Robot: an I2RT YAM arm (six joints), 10 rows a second.
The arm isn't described. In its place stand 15 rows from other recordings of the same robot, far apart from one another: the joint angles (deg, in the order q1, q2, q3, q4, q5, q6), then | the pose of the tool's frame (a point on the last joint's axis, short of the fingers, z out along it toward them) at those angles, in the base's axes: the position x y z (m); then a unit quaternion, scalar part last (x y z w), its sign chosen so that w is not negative.
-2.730, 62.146, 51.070, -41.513, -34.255, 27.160 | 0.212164, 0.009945, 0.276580, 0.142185, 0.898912, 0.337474, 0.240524
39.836, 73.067, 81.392, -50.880, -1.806, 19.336 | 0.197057, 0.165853, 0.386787, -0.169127, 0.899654, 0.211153, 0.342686
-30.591, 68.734, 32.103, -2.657, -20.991, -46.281 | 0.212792, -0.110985, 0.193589, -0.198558, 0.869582, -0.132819, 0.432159
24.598, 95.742, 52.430, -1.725, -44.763, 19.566 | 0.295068, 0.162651, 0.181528, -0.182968, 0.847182, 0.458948, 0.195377
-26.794, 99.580, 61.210, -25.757, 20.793, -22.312 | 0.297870, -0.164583, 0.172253, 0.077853, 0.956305, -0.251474, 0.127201
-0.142, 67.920, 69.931, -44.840, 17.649, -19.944 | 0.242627, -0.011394, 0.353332, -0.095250, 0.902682, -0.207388, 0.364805
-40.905, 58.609, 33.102, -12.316, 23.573, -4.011 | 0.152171, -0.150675, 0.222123, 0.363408, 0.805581, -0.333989, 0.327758
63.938, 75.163, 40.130, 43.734, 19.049, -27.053 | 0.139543, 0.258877, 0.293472, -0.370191, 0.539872, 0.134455, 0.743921
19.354, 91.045, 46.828, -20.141, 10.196, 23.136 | 0.275167, 0.089975, 0.151304, 0.051756, 0.970031, -0.000665, 0.237403
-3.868, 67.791, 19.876, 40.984, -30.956, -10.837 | 0.233417, 0.002572, 0.203689, -0.220472, 0.709320, 0.116346, 0.659334
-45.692, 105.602, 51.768, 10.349, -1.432, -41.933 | 0.254572, -0.259523, 0.129976, 0.025198, 0.918335, -0.265059, 0.292863
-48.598, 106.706, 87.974, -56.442, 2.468, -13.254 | 0.246995, -0.282460, 0.238582, 0.303608, 0.943784, -0.084612, 0.099677
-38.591, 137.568, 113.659, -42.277, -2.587, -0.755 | 0.397583, -0.315228, 0.146947, 0.312752, 0.926904, -0.048643, 0.201667
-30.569, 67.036, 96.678, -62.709, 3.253, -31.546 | 0.164341, -0.099417, 0.470130, 0.006037, 0.878825, -0.267176, 0.395280
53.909, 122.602, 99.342, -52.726, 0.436, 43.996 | 0.257974, 0.353429, 0.187939, -0.085291, 0.988853, 0.089521, 0.082957
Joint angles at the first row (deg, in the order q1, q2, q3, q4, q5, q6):
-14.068 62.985 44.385 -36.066 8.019 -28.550
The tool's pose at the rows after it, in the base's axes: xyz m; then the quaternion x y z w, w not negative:
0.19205, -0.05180, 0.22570, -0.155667, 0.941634, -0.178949, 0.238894
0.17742, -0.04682, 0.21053, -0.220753, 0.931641, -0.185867, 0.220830
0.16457, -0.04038, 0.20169, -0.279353, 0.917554, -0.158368, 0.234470
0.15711, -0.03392, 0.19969, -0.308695, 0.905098, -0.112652, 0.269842
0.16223, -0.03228, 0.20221, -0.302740, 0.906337, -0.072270, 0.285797
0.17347, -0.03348, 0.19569, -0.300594, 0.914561, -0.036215, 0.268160
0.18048, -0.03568, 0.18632, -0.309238, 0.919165, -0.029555, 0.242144
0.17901, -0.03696, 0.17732, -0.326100, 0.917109, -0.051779, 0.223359
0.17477, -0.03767, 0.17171, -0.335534, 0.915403, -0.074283, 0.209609
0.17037, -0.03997, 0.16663, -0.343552, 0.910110, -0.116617, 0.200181
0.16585, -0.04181, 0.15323, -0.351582, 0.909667, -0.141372, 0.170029
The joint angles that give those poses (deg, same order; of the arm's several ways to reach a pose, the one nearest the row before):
-13.707 59.707 40.231 -36.566 7.779 -34.859
-13.359 56.385 35.571 -36.356 7.357 -42.190
-13.360 52.568 32.124 -36.739 2.031 -47.824
-13.359 49.617 30.445 -37.191 -5.314 -49.416
-13.359 51.305 31.656 -37.333 -9.829 -47.381
-13.358 56.687 33.012 -37.153 -12.167 -46.570
-13.404 60.779 33.331 -36.606 -11.552 -47.923
-13.360 61.437 31.754 -35.187 -8.731 -50.559
-13.358 60.752 30.167 -34.384 -6.011 -52.283
-13.573 59.289 27.997 -31.975 -1.815 -54.503
-13.710 60.086 25.379 -29.824 2.112 -56.450

